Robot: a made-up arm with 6 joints.
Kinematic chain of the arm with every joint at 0, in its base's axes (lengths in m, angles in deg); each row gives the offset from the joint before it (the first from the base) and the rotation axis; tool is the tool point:
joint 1: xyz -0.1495 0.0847 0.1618 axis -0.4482 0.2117 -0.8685
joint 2: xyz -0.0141 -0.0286 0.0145 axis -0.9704 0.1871 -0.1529
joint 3: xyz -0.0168 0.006 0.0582 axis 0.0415 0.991 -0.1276
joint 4: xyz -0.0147 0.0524 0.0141 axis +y
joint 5: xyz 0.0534 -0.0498 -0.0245 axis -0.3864 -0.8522 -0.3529
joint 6: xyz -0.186 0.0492 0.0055 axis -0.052 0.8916 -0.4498
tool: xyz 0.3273 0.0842 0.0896
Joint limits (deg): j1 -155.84..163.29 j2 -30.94..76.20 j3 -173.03..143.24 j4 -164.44..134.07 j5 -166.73..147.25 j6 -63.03..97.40
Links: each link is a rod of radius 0.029 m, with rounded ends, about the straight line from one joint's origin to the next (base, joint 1, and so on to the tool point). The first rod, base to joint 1, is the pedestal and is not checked.
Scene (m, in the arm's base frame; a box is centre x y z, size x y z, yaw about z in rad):
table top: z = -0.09
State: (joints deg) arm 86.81 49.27 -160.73 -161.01 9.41 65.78
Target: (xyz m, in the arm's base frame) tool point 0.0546 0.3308 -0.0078
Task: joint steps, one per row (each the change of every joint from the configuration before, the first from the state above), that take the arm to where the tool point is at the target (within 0.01 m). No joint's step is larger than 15 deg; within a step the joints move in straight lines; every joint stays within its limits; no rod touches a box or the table.
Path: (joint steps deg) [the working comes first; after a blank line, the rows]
Joints at the target: 42.22 43.08 -173.03 -164.44 15.91 -63.03
Straight joint move there: clear.

1: -4.95 -0.69 -1.37 -0.38 0.72 -14.31
2: -4.96 -0.69 -1.36 -0.38 0.73 -14.31
3: -4.95 -0.68 -1.37 -0.38 0.72 -14.32
4: -4.96 -0.69 -1.37 -0.38 0.72 -14.31
5: -4.95 -0.69 -1.36 -0.39 0.72 -14.31
6: -4.95 -0.69 -1.37 -0.38 0.73 -14.31
7: -4.96 -0.69 -1.37 -0.38 0.72 -14.32
8: -4.95 -0.68 -1.36 -0.38 0.72 -14.31
9: -4.96 -0.69 -1.37 -0.38 0.72 -14.31

